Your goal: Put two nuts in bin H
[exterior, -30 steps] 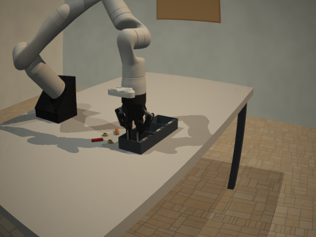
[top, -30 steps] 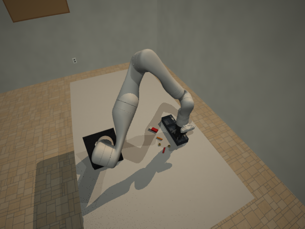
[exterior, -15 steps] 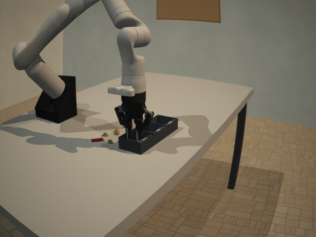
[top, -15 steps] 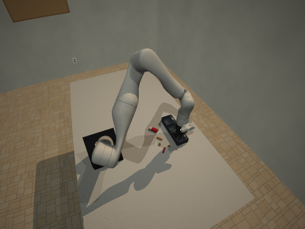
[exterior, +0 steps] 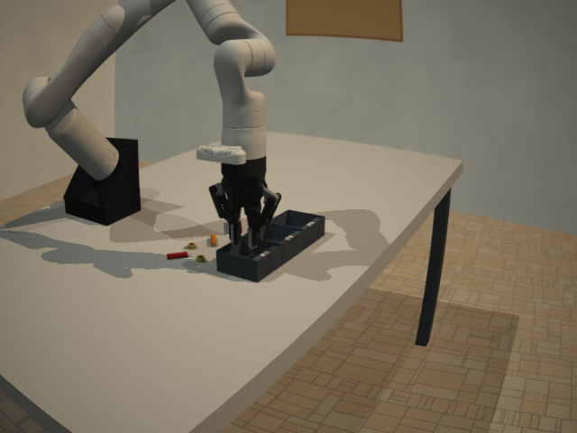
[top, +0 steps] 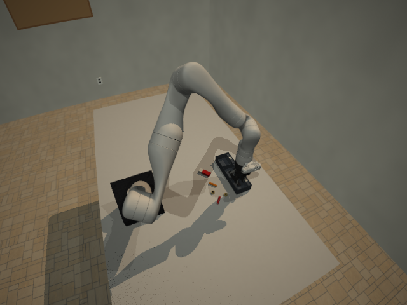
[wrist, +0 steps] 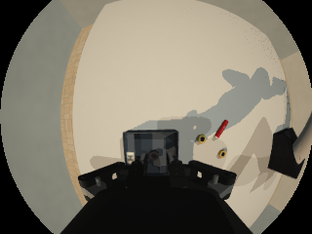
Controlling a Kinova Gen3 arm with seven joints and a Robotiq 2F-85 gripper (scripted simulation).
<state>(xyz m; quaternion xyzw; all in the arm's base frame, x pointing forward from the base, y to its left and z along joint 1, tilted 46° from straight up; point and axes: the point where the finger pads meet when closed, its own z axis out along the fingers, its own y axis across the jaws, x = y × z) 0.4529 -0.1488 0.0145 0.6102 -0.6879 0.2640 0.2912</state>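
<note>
Now: hand 10 mm short of the black piece and 50 mm above it. Also, from my hand: black three-compartment bin row: 20 mm ahead, 80 mm to the left, 40 mm below; red cylinder: 130 mm behind, 20 mm to the right, 60 mm below; orange cylinder: 110 mm behind, 70 mm to the left, 60 mm below.
</note>
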